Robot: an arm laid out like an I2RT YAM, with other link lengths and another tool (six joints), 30 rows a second.
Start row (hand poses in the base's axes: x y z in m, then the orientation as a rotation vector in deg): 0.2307 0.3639 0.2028 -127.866 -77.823 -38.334
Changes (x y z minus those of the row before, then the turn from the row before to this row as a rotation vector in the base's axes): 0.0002 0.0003 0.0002 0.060 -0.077 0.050; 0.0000 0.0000 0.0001 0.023 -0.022 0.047; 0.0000 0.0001 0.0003 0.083 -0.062 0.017; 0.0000 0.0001 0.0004 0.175 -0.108 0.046; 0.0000 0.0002 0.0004 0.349 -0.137 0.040; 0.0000 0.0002 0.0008 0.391 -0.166 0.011; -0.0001 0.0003 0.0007 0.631 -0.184 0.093; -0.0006 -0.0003 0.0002 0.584 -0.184 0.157; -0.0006 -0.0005 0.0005 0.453 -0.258 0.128; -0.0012 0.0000 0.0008 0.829 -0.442 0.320; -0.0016 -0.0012 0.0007 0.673 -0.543 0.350; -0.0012 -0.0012 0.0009 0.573 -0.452 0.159; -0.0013 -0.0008 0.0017 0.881 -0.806 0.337; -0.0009 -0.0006 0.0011 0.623 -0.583 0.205; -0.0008 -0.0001 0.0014 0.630 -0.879 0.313; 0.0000 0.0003 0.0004 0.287 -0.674 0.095; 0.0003 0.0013 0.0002 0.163 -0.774 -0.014; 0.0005 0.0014 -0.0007 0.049 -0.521 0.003; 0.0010 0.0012 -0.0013 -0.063 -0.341 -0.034; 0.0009 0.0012 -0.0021 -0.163 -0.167 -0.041; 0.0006 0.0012 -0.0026 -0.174 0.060 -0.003; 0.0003 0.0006 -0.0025 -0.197 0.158 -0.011
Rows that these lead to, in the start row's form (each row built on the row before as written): 0.2309 0.3642 0.2030 -127.775 -77.874 -38.441; 0.2309 0.3642 0.2031 -127.717 -77.919 -38.463; 0.2309 0.3643 0.2034 -127.635 -77.914 -38.576; 0.2309 0.3644 0.2038 -127.455 -77.904 -38.783; 0.2309 0.3646 0.2042 -127.143 -77.792 -39.120; 0.2309 0.3648 0.2050 -126.820 -77.638 -39.523; 0.2308 0.3651 0.2057 -126.240 -77.423 -40.044; 0.2302 0.3648 0.2059 -125.643 -77.301 -40.514; 0.2296 0.3643 0.2064 -125.166 -77.269 -41.011; 0.2284 0.3643 0.2072 -124.222 -77.277 -41.848; 0.2268 0.3631 0.2079 -123.361 -77.461 -42.704; 0.2256 0.3619 0.2088 -122.741 -77.472 -43.471; 0.2243 0.3611 0.2105 -121.693 -77.630 -44.737; 0.2234 0.3605 0.2116 -120.973 -77.711 -45.655; 0.2226 0.3604 0.2130 -120.113 -78.038 -46.871; 0.2226 0.3607 0.2134 -119.719 -78.281 -47.758; 0.2229 0.3620 0.2136 -119.492 -78.557 -48.741; 0.2234 0.3634 0.2129 -119.371 -78.795 -49.366; 0.2244 0.3646 0.2116 -119.393 -78.984 -49.741; 0.2253 0.3658 0.2095 -119.523 -79.147 -49.866; 0.2259 0.3670 0.2069 -119.665 -79.237 -49.707; 0.2262 0.3676 0.2044 -119.847 -79.285 -49.426
